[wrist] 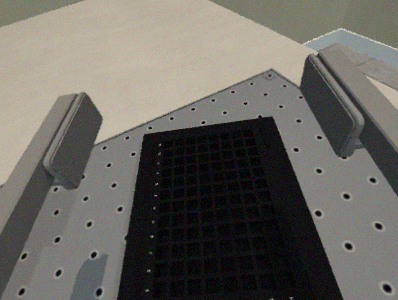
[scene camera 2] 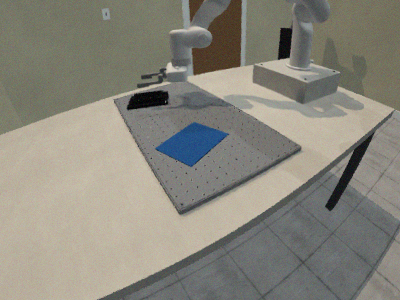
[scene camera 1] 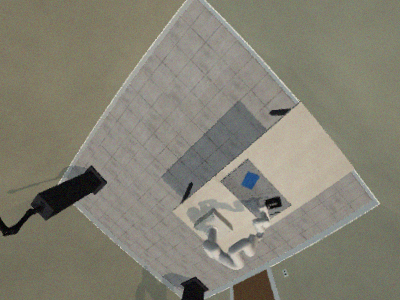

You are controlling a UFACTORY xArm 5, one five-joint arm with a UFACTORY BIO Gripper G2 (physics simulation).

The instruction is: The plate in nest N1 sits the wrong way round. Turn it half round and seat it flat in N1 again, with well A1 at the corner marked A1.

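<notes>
The black plate [scene camera 2: 148, 99] [wrist: 215, 200] sits low in black nest N1 [wrist: 302, 240] at the board's far end and looks about level. Plate and nest are hard to tell apart. Tiny pale marks run down the plate's left side in the wrist view, too small to read; its near end is cut off. The nest's A1 corner mark cannot be made out. My gripper [scene camera 1: 273, 202] [scene camera 2: 141, 81] [wrist: 204, 122] is open and empty, above the plate, its fingers apart and clear of the plate's sides.
A blue flat pad [scene camera 1: 250, 180] [scene camera 2: 192, 143] lies on the grey perforated board [scene camera 1: 267, 185] [scene camera 2: 215, 180] [wrist: 102, 200], apart from the nest. The board lies on the beige table [scene camera 1: 315, 145] [scene camera 2: 75, 200]. The arm's grey base box [scene camera 2: 280, 82] stands beside the board.
</notes>
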